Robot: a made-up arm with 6 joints.
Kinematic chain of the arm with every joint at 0, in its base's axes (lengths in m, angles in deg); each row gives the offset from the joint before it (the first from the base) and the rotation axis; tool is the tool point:
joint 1: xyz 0 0 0.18 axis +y
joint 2: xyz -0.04 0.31 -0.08 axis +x
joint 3: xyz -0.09 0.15 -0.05 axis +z
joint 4: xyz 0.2 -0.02 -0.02 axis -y
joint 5: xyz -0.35 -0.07 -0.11 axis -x
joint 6: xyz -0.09 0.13 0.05 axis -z
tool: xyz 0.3 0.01 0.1
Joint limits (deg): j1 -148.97..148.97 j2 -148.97..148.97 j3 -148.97..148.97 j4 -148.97..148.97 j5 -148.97..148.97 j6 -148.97..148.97
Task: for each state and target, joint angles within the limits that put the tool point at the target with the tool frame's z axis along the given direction. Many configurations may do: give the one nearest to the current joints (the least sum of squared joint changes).
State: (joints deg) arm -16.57 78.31 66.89 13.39 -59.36 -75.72
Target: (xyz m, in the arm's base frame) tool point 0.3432 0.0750 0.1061 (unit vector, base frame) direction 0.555 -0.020 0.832
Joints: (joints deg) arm -44.65 110.59 101.80 -9.03 -93.03 -115.56
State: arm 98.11 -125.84 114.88 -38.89 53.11 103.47
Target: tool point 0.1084 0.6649 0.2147 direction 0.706 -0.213 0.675
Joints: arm 99.96 -73.86 125.15 -48.67 93.80 130.97
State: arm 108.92 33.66 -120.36 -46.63 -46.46 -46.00
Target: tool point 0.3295 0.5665 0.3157 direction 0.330 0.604 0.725
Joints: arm 92.54 -2.34 -137.19 -23.53 -69.44 -84.03
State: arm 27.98 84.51 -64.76 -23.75 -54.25 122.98
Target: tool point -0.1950 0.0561 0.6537 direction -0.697 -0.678 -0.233
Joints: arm 44.30 67.06 -65.82 -60.46 -41.41 109.91
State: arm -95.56 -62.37 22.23 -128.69 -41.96 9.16
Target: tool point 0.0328 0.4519 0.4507 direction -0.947 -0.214 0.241
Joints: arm -116.94 -88.73 30.46 -137.65 -74.49 36.48
